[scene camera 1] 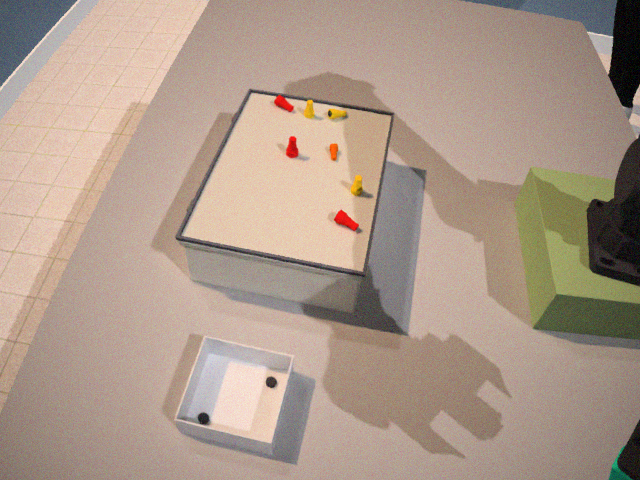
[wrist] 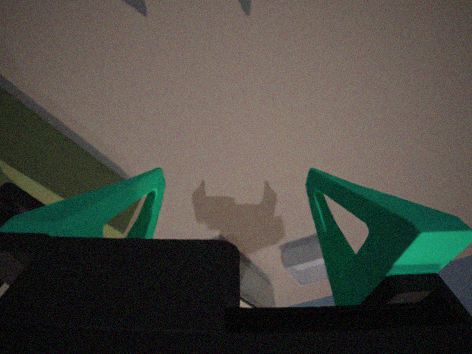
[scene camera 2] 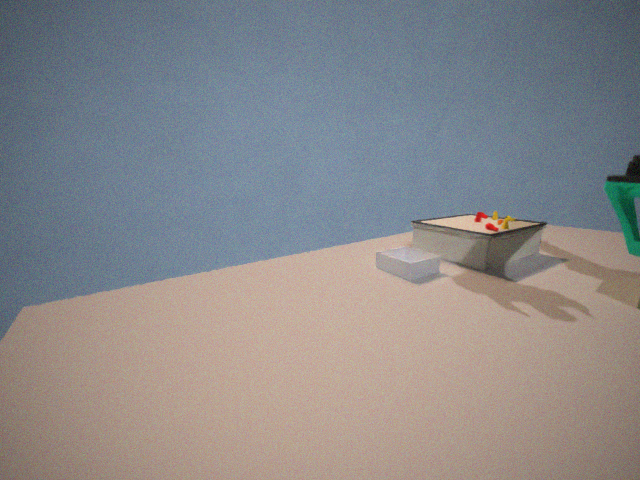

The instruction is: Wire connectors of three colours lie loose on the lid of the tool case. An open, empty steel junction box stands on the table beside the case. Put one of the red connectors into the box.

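Places are measured from the arm's base along level axes (x ahead, y left, z up), in metres.
Pixels of known places: gripper, fingertip midpoint: (scene camera 1: 634,452) (wrist: 235,176); arm's base at its link origin: (scene camera 1: 618,245).
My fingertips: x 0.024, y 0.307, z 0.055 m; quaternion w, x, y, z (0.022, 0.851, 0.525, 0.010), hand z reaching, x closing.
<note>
Ahead of a thing's pixels: the offset from my fingertips to its top centre. "spot": to the spot under its first point.
Three red connectors lie on the tool case lid @(spot: dy -0.218, dx +0.434, dz -0.049 m) (scene camera 1: 258,198): one red connector @(dy -0.401, dx +0.465, dz -0.033 m) (scene camera 1: 283,103) on its side at the far edge, one @(dy -0.308, dx +0.421, dz -0.022 m) (scene camera 1: 292,147) upright near the middle, one @(dy -0.213, dx +0.321, dz -0.033 m) (scene camera 1: 346,220) on its side near the front right. Three yellow connectors @(dy -0.397, dx +0.426, dz -0.024 m) (scene camera 1: 309,109) @(dy -0.408, dx +0.388, dz -0.034 m) (scene camera 1: 337,113) @(dy -0.270, dx +0.324, dz -0.024 m) (scene camera 1: 357,186) and an orange connector @(dy -0.326, dx +0.369, dz -0.037 m) (scene camera 1: 333,151) share the lid. The open steel junction box @(dy +0.002, dx +0.378, dz -0.096 m) (scene camera 1: 227,436) (scene camera 2: 405,264) (wrist: 301,254) stands empty in front of the case, with two black round spots inside. My gripper (wrist: 235,176) is open and empty above the table, to the right of box and case.
A green block (scene camera 1: 584,315) (wrist: 45,130) carries the dark arm base (scene camera 1: 612,235) right of the case. The case's dark-edged lid stands higher than the box. A dark leg (scene camera 1: 626,51) shows at the upper right of scene camera 1. Arm shadows fall across the table.
</note>
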